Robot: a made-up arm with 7 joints.
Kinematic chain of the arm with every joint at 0, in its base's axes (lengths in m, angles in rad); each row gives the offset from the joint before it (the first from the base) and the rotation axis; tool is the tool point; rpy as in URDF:
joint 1: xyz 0 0 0.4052 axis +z
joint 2: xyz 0 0 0 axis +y
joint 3: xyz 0 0 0.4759 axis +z
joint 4: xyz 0.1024 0 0 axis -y
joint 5: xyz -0.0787 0 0.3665 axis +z
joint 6: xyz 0 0 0 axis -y
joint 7: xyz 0.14 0 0 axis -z
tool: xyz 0 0 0 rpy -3.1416 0 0
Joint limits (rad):
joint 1: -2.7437..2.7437
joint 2: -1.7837..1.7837
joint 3: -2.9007..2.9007
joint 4: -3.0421..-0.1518
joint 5: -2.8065..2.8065
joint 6: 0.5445..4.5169
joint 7: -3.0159..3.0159
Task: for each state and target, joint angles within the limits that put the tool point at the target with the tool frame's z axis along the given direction. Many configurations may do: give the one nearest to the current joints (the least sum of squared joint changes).
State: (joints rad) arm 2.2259 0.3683 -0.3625 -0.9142 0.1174 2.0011 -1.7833
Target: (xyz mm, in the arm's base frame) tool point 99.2 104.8 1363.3 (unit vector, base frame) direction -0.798 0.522 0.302
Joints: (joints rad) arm 2.4674 -0.3750 -0.2733 -0.8940 0.5094 2.3256 -1.7833
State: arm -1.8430 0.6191 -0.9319 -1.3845 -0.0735 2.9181 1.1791
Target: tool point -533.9 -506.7 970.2 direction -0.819 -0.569 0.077
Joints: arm -2.2519 0.7839 -0.4688 -0.6083 0.2341 2.9950 1.1791
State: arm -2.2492 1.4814 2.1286 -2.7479 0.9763 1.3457 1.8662
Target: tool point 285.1 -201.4 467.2 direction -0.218 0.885 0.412
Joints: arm -2.1762 1.1522 1.7876 -2.8204 0.8771 1.7682 1.8662
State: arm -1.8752 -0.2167 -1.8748 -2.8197 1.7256 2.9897 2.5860
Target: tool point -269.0 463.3 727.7 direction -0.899 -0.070 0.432
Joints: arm -2.3711 -0.7189 -1.1506 -1.9811 1.9845 2.5619 2.5860
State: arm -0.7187 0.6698 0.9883 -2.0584 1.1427 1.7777 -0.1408
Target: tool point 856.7 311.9 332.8 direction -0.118 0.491 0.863
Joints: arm -0.2301 1.3760 1.1683 -1.1969 1.4948 1.6122 -0.1408
